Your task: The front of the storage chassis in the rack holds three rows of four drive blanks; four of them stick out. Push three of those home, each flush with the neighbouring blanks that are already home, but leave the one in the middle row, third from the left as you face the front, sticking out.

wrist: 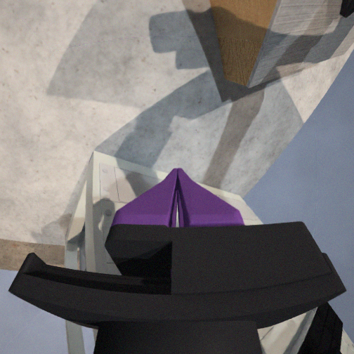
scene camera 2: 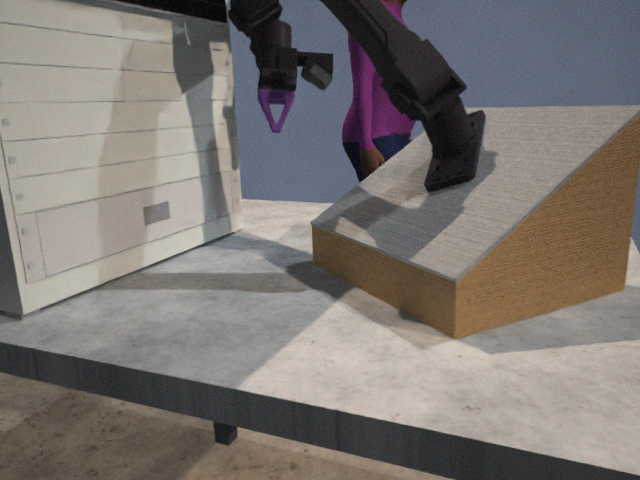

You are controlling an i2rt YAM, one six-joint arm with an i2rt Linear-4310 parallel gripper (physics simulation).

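Where they show: gripper, fingertip midpoint: (scene camera 2: 276, 132); arm's base at its link origin: (scene camera 2: 457, 151).
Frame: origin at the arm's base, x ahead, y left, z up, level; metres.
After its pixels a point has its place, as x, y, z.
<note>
My gripper (scene camera 2: 277, 129) {0.349, -0.043, 0.026} (wrist: 177, 174) has purple fingers, tips together and pointing down, with nothing between them. In the scene view it hangs in the air to the right of the rack (scene camera 2: 103, 155) {0.442, 0.274, 0.013}, at the height of the rack's upper front panels. In the wrist view the fingers and the black gripper body cover much of the rack (wrist: 90, 200). The rack's pale front shows stacked flat panels. The storage chassis with its drive blanks does not show in either view, so which blanks stick out cannot be told.
A wooden wedge (scene camera 2: 547, 242) {-0.146, 0.157, -0.090} (wrist: 240, 55) with a grey sloped top carries the arm's base plate. It stands on the table (scene camera 2: 330, 382) {0.013, 0.411, -0.179} (wrist: 40, 150), across from the rack front. A person (scene camera 2: 377, 93) in a magenta top stands behind the table.
</note>
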